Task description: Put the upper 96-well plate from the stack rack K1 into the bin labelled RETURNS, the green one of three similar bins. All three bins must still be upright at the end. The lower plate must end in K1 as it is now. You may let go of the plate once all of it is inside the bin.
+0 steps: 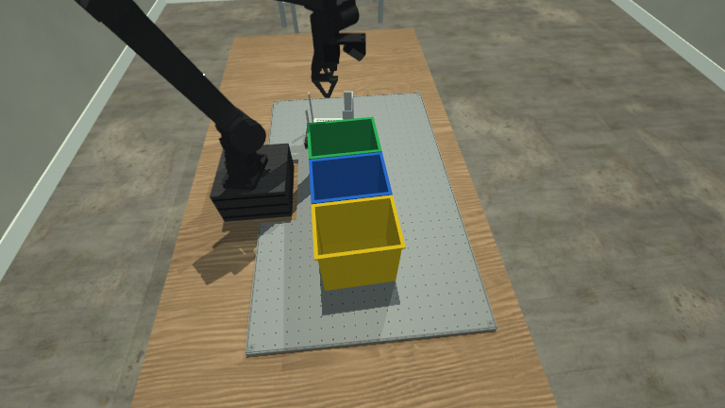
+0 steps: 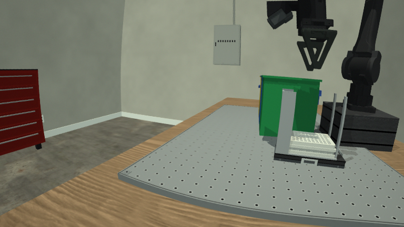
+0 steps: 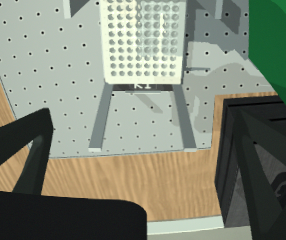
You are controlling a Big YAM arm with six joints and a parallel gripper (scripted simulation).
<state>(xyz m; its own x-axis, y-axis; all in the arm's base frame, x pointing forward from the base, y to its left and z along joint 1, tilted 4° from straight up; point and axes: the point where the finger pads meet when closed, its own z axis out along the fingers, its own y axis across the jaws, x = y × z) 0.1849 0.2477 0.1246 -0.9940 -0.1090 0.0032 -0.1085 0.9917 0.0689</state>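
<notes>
The grey rack panel is 70 mm ahead of my hand, 10 mm to the left of it and 120 mm below it. From my hand the other things lie so: green bin (70 mm ahead, 180 mm to the right, 120 mm below); grey post (50 mm ahead, 50 mm to the left, 120 mm below); blue bin (100 mm ahead, 300 mm to the right, 120 mm below).
</notes>
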